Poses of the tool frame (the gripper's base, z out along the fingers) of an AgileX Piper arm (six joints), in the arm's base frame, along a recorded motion.
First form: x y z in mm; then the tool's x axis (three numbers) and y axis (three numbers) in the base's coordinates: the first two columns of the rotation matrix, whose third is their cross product.
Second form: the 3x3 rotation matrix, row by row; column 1 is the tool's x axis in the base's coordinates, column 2 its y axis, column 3 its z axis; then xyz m. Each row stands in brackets. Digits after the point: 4 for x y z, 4 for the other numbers.
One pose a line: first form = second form
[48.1 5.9 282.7 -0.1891 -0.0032 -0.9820 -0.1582 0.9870 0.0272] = [[-0.1891 -0.1582 0.9691], [-0.0032 0.9870 0.1605], [-0.9820 0.0272 -0.1871]], [0.0481 0.0059 0.2827]
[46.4 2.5 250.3 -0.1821 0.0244 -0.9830 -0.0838 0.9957 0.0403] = [[-0.1821 -0.0838 0.9798], [0.0244 0.9957 0.0897], [-0.9830 0.0403 -0.1793]], [0.0464 0.0025 0.2503]
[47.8 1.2 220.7 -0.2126 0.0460 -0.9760 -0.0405 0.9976 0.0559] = [[-0.2126 -0.0405 0.9762], [0.0460 0.9976 0.0514], [-0.9760 0.0559 -0.2102]], [0.0478 0.0012 0.2207]
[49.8 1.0 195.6 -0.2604 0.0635 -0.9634 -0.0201 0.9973 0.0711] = [[-0.2604 -0.0201 0.9653], [0.0635 0.9973 0.0379], [-0.9634 0.0711 -0.2584]], [0.0498 0.0010 0.1956]
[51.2 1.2 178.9 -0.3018 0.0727 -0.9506 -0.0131 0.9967 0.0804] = [[-0.3018 -0.0131 0.9533], [0.0727 0.9967 0.0367], [-0.9506 0.0804 -0.2999]], [0.0512 0.0012 0.1789]
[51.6 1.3 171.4 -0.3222 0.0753 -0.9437 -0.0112 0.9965 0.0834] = [[-0.3222 -0.0112 0.9467], [0.0753 0.9965 0.0374], [-0.9437 0.0834 -0.3202]], [0.0516 0.0013 0.1714]
